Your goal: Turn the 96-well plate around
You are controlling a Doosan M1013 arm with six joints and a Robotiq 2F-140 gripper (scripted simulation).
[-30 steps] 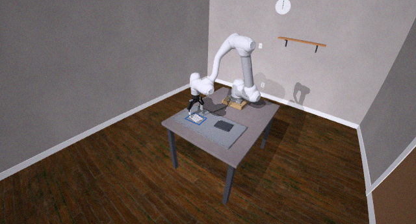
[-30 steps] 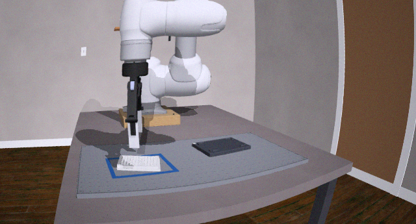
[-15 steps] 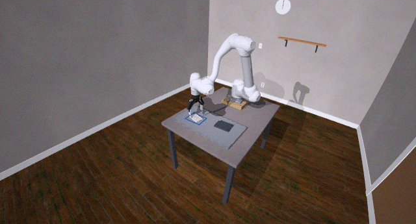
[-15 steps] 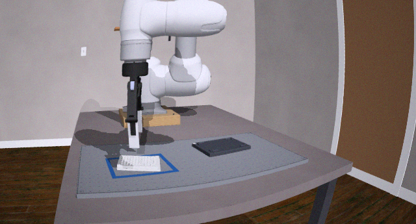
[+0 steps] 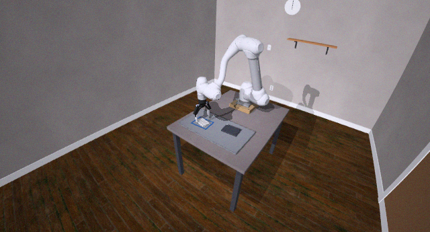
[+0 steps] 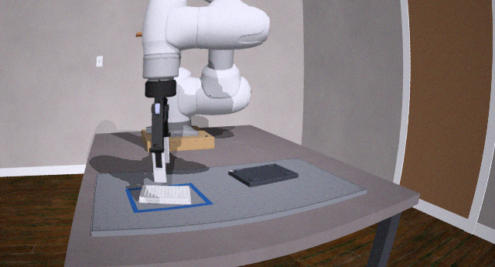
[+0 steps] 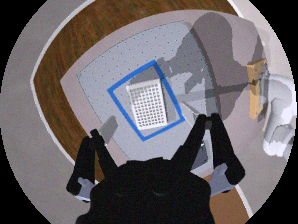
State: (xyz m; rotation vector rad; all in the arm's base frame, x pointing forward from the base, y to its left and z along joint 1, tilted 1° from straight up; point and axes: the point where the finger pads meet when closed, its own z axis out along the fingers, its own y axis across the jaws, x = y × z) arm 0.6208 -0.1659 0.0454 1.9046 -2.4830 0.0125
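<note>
Now: hand 70 mm above the white 96-well plate. Also, from my hand: dark plate nest N1 (300 mm to the left, 70 mm below, 70 mm behind).
</note>
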